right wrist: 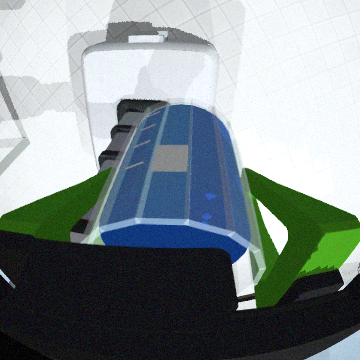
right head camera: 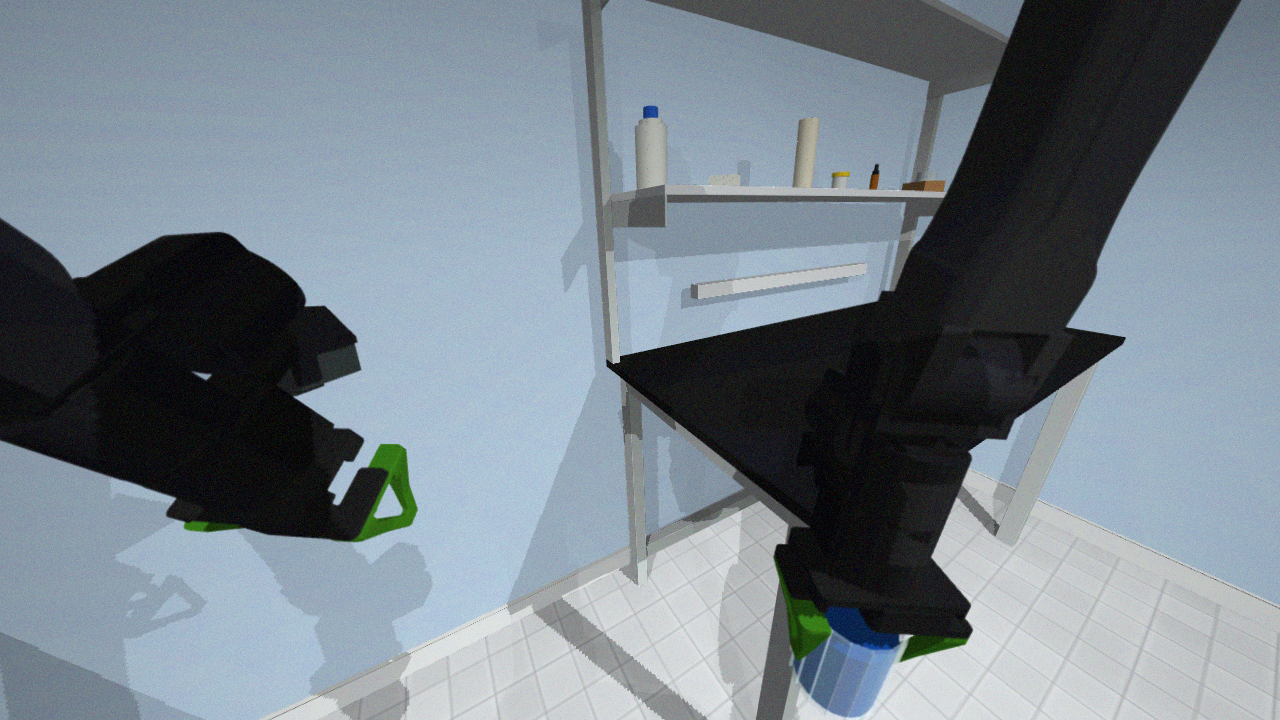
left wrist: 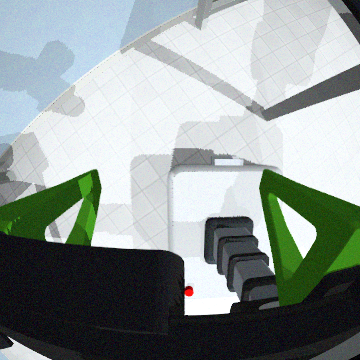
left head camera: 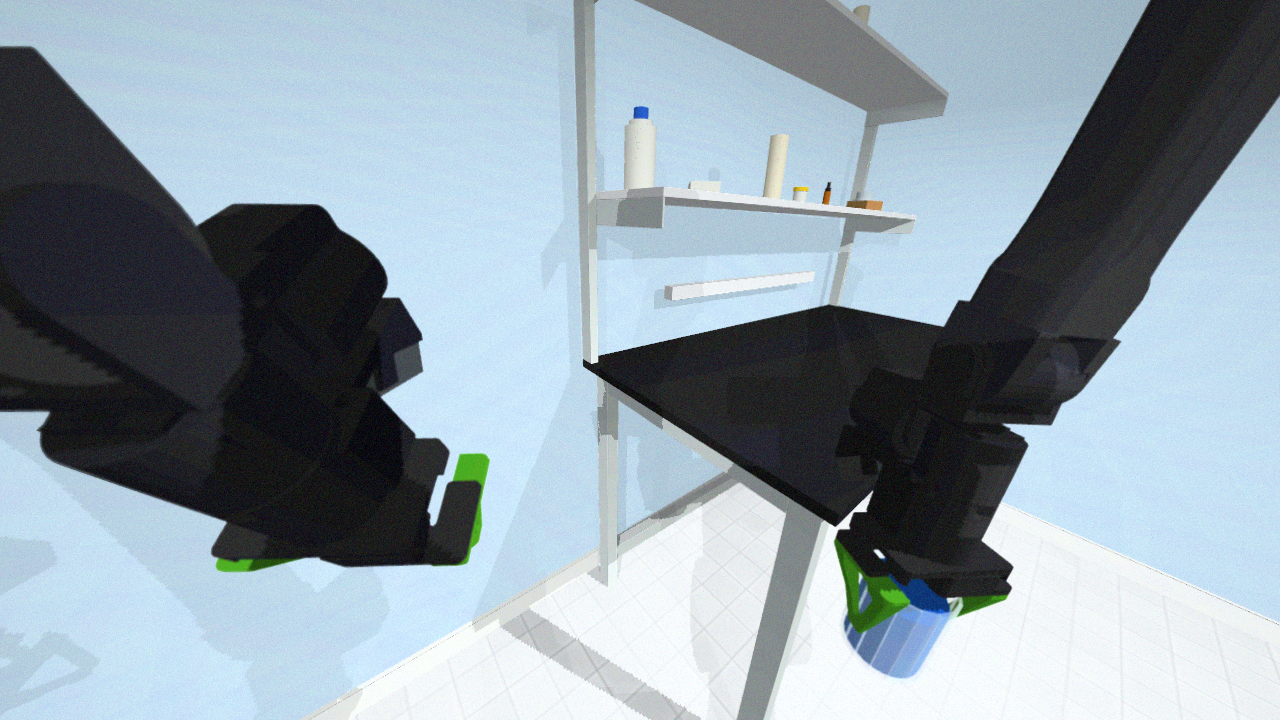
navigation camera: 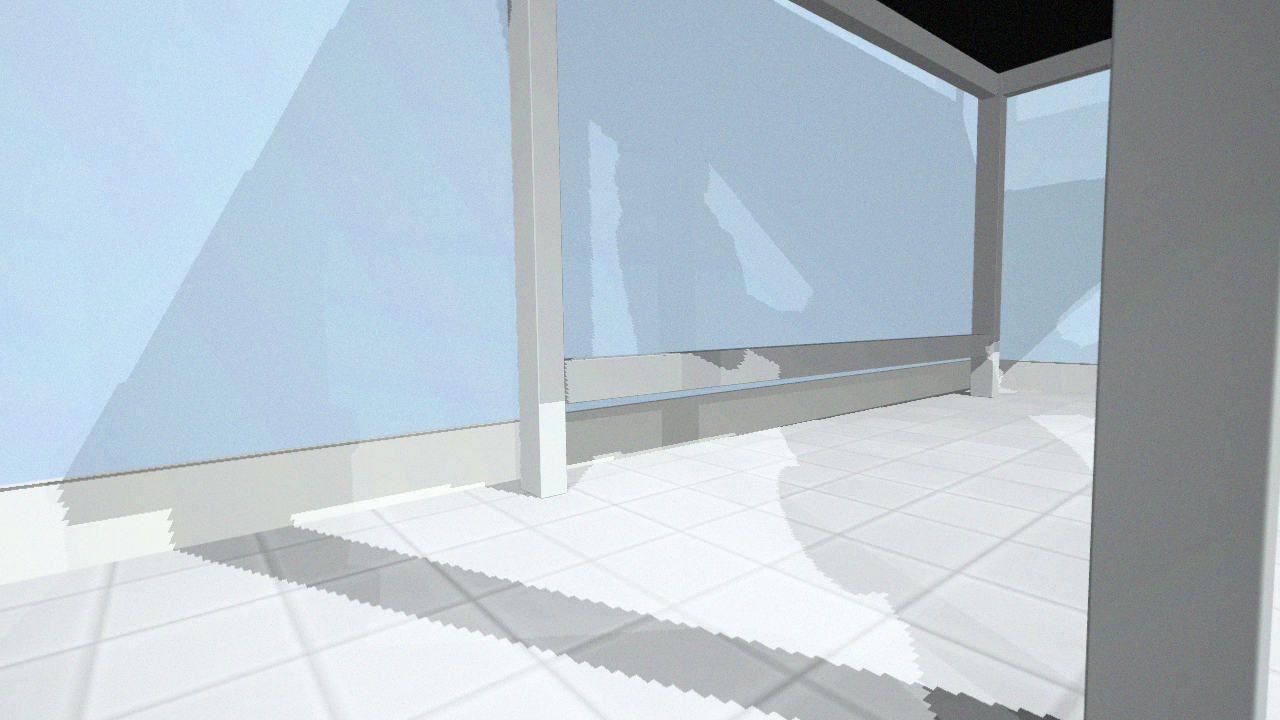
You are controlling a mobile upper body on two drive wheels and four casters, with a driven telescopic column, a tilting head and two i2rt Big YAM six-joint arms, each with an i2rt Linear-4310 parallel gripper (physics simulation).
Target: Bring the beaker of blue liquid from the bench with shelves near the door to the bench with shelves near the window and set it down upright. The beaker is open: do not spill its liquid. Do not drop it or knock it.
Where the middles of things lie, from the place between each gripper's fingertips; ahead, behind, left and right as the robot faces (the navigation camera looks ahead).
Right now my left hand is 410 mm to the left of the clear beaker of blue liquid (right wrist: 178, 180), 90 mm above it and 20 mm past it.
My right gripper is now 20 mm below the clear beaker of blue liquid.
